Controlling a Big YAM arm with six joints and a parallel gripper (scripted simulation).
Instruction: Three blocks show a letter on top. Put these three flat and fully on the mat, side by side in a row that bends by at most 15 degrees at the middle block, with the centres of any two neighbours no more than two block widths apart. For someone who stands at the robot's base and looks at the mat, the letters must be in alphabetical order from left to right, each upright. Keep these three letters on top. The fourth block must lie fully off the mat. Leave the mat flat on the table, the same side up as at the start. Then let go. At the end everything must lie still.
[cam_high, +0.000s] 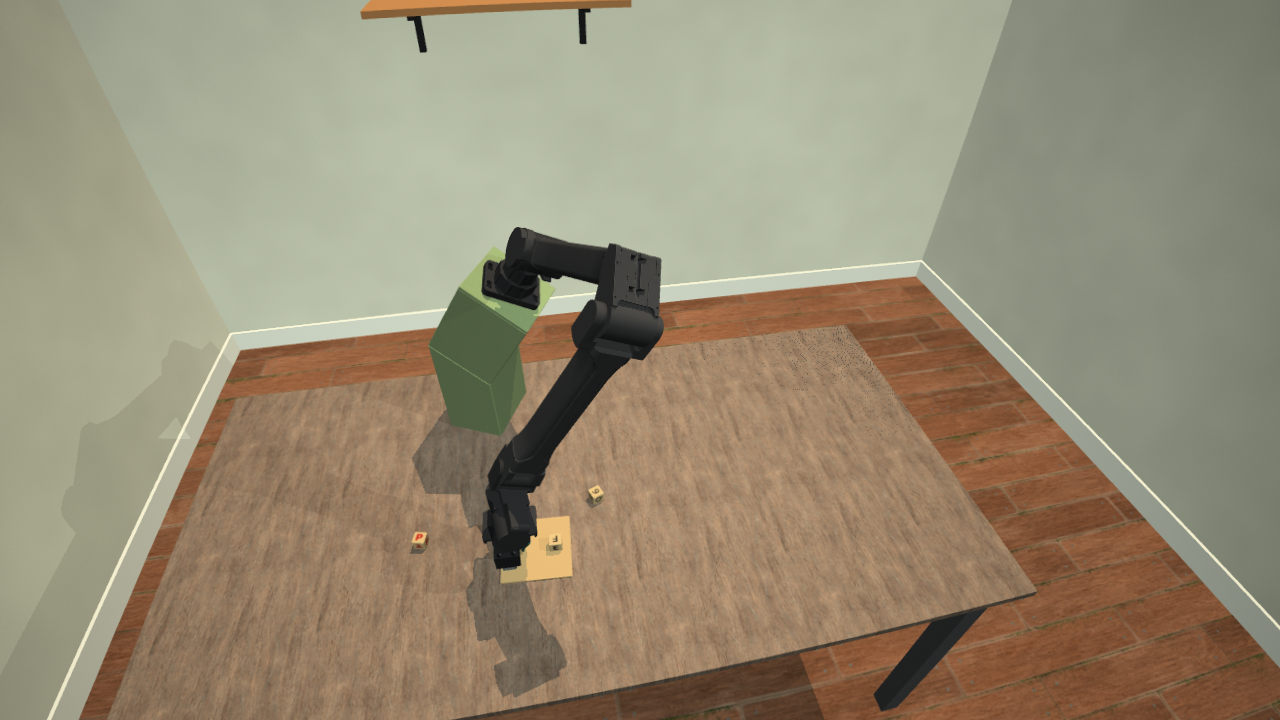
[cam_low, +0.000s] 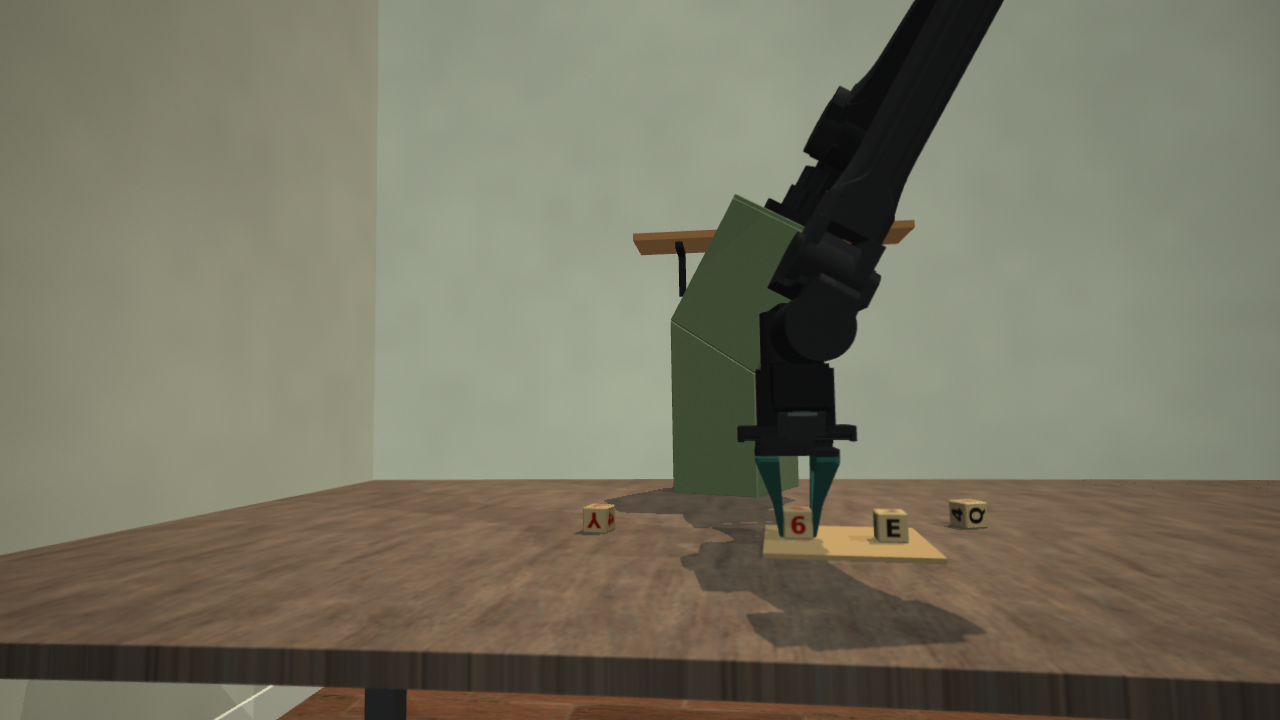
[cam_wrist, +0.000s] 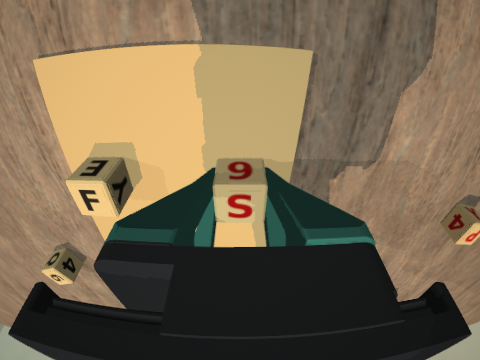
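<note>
My gripper is now 40 mm to the right of the tan mat and 10 mm above it.
</note>
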